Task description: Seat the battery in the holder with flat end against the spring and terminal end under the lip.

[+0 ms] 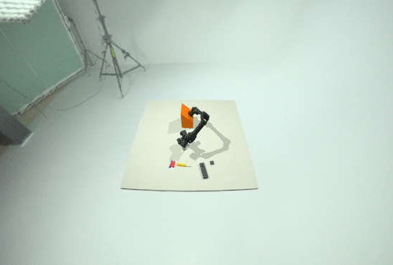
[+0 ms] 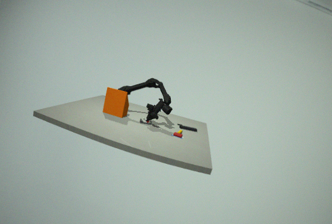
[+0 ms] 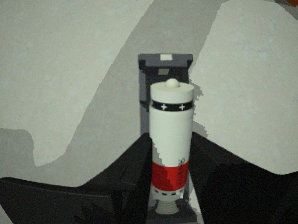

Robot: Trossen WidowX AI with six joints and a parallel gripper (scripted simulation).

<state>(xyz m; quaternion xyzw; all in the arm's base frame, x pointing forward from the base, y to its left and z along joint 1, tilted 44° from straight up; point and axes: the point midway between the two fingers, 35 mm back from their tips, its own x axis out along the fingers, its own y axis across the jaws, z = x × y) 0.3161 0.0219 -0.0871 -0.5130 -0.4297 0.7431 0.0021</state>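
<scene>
My gripper tip is 1 cm below the white battery. Round my gripper tip: black battery door: 27 cm ahead, 29 cm to the left, 2 cm below; then black remote: 35 cm ahead, 20 cm to the left, 1 cm below.
</scene>
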